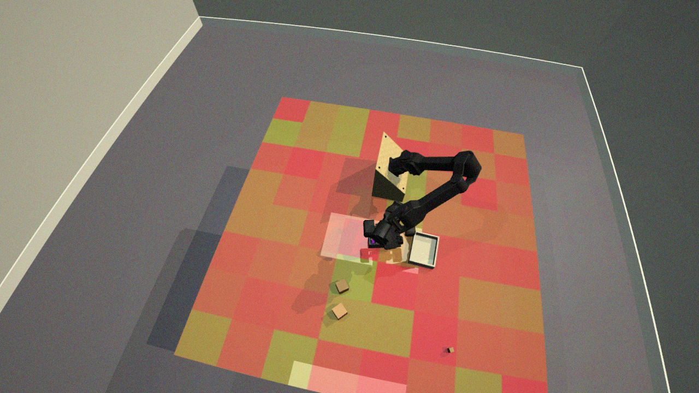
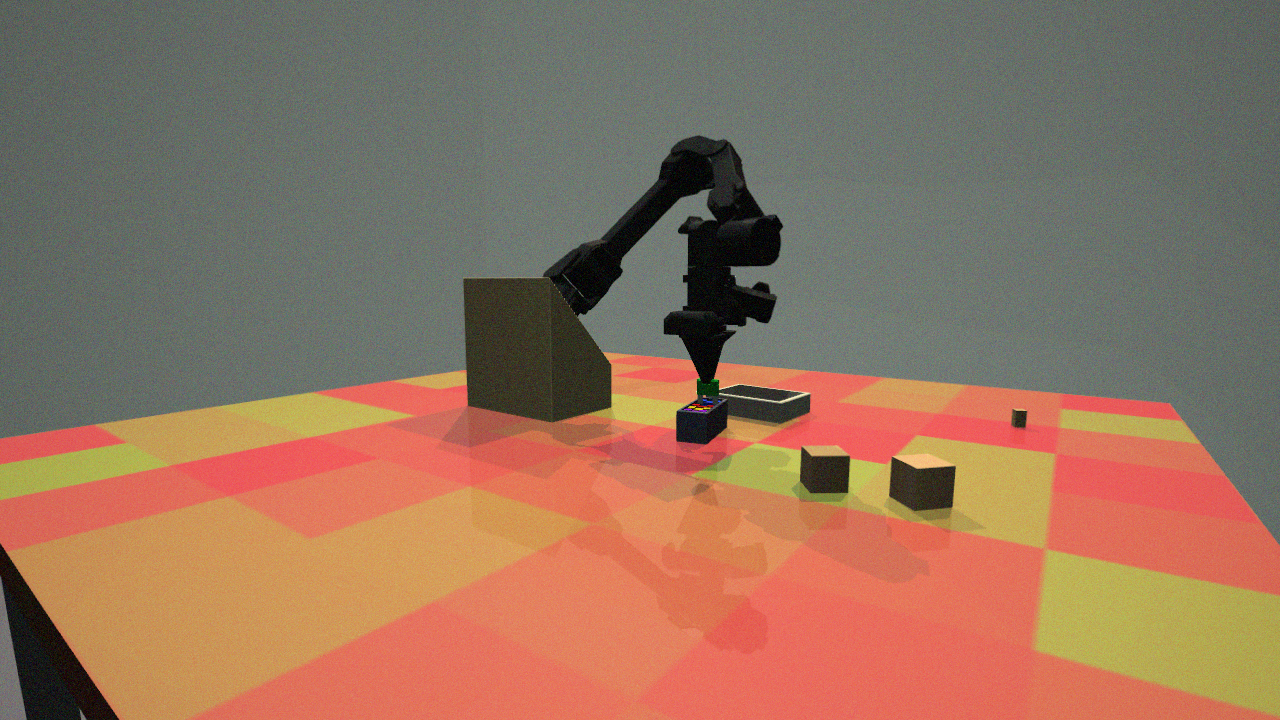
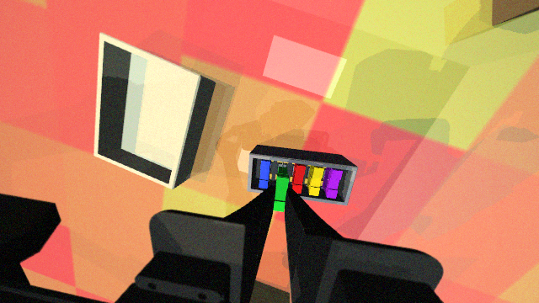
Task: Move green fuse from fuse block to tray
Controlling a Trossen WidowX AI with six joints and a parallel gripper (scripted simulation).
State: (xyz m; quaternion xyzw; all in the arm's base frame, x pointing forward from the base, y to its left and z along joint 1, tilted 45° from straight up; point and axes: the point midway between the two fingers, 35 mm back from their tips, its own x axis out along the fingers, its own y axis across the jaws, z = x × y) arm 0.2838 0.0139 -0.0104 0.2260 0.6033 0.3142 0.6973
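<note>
My gripper tip is 160 mm to the right of the tray, 60 mm above it and 10 mm short of it. The rest, counted from my gripper tip: green fuse: 10 mm below; tiny cube: 370 mm ahead, 270 mm to the left, 60 mm below.
</note>
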